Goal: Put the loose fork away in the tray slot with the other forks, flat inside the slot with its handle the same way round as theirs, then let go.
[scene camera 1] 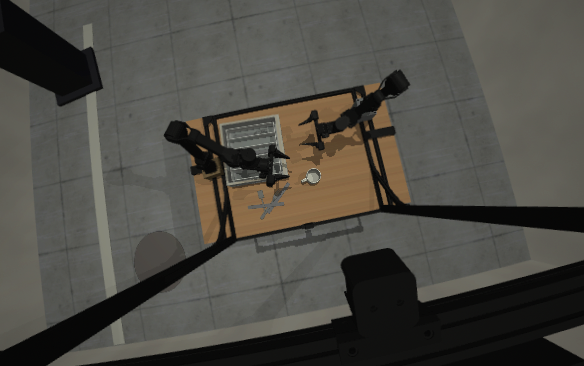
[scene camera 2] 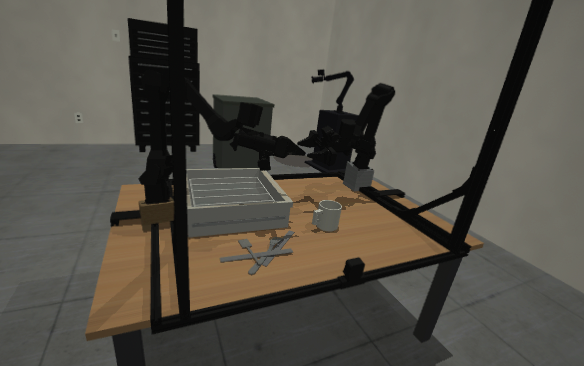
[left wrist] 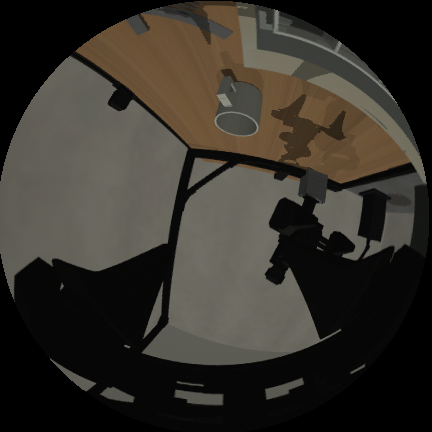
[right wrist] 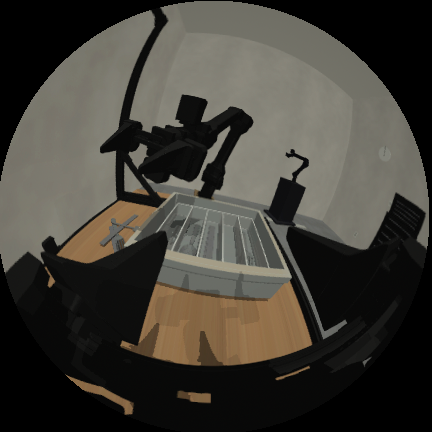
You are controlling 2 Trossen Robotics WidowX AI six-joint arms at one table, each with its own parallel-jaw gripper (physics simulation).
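Observation:
The loose fork (scene camera 1: 277, 198) (scene camera 2: 274, 245) (right wrist: 117, 243) lies in a crossed pile of cutlery on the table, in front of the tray; part of it is overlapped. The grey tray (scene camera 1: 280, 132) (scene camera 2: 240, 217) (left wrist: 251, 55) (right wrist: 215, 266) has long slots with cutlery in some; which slot holds the forks is too dark and small to tell. My left gripper (scene camera 1: 288, 167) (scene camera 2: 300, 151) (left wrist: 228, 248) is open and empty, high over the tray's edge nearest the mug, pointing sideways. My right gripper (scene camera 1: 300, 134) (right wrist: 228, 235) is open and empty, raised beside the tray, pointing toward it.
A grey mug (scene camera 1: 313, 176) (scene camera 2: 329, 217) (left wrist: 245, 102) stands upright to the right of the pile in both scene views. A flat utensil (scene camera 1: 260, 194) (scene camera 2: 244, 243) and a straight bar-like piece (scene camera 2: 230, 259) lie in the pile. Black frame bars run around the table.

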